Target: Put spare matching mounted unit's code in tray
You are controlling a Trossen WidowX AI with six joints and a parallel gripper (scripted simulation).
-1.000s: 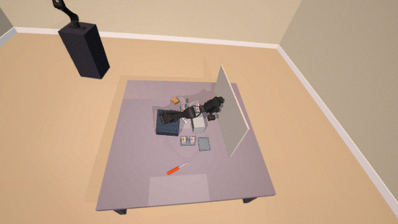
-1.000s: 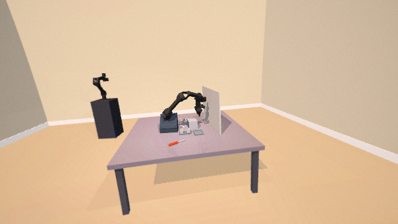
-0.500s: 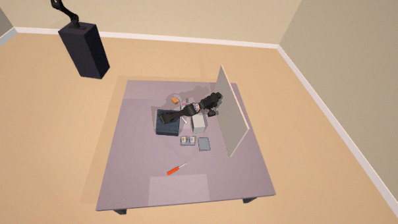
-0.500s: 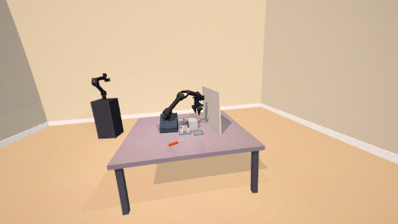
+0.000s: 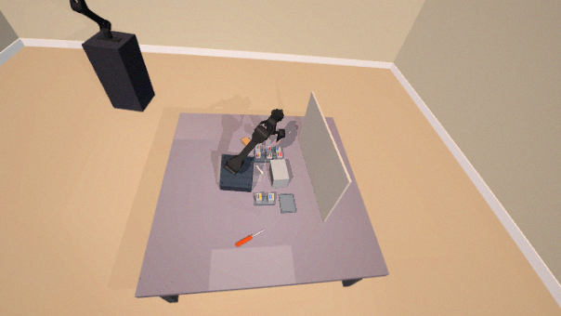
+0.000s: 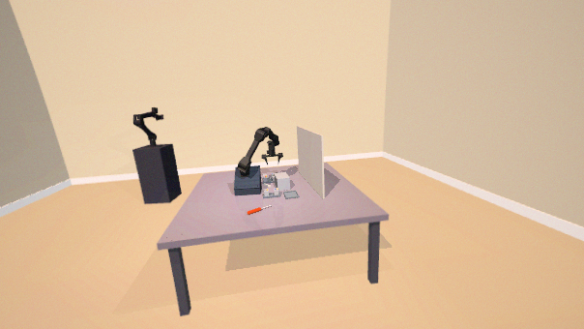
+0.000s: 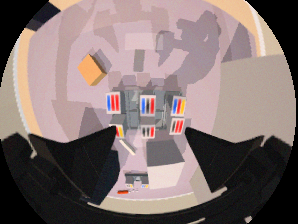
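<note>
Now: gripper tip 380 mm to the left of the grey tray, 160 mm short of it and 130 mm above it. The rest, counted from my gripper tip: mounted unit: 190 mm to the right, 90 mm below, 80 mm ahead; then orange block: 170 mm behind, 120 mm below, 80 mm to the left; then pale panel: 310 mm ahead, 140 mm to the right, 90 mm above.
</note>
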